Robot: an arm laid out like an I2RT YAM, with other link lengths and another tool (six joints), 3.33 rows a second.
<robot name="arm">
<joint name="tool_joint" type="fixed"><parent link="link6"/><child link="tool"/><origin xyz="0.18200 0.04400 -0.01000" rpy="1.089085 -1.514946 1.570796"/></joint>
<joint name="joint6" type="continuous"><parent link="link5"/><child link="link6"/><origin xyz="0.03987 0.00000 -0.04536" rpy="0.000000 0.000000 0.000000"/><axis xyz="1 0 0"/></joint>
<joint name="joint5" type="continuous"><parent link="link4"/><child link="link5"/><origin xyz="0.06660 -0.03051 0.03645" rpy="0.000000 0.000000 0.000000"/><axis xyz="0 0 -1"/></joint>
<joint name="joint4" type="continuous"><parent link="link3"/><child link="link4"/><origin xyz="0.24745 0.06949 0.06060" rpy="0.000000 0.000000 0.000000"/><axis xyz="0 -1 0"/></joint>
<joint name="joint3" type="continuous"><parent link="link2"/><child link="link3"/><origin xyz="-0.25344 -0.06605 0.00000" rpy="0.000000 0.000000 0.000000"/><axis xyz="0 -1 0"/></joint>
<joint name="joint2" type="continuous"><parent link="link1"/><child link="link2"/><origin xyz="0.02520 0.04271 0.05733" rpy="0.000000 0.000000 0.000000"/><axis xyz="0 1 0"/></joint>
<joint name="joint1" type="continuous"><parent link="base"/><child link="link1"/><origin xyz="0.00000 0.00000 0.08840" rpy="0.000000 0.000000 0.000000"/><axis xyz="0 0 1"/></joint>
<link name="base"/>
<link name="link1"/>
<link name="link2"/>
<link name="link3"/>
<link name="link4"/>
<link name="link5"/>
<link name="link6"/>
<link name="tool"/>
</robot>
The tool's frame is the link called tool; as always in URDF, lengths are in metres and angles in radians. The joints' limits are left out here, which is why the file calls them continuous.
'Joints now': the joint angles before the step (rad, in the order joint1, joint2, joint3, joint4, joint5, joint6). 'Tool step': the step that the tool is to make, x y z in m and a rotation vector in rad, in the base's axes. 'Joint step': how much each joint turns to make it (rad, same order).
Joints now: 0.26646 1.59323 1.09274 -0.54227 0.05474 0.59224
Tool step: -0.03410 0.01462 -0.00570 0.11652 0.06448 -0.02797
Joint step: 0.00954 -0.08126 -0.10492 -0.00802 -0.09461 0.09613
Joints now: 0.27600 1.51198 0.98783 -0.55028 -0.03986 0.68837
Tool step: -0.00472 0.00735 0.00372 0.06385 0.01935 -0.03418
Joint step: 0.00152 -0.01756 -0.01526 0.00037 -0.04158 0.06333
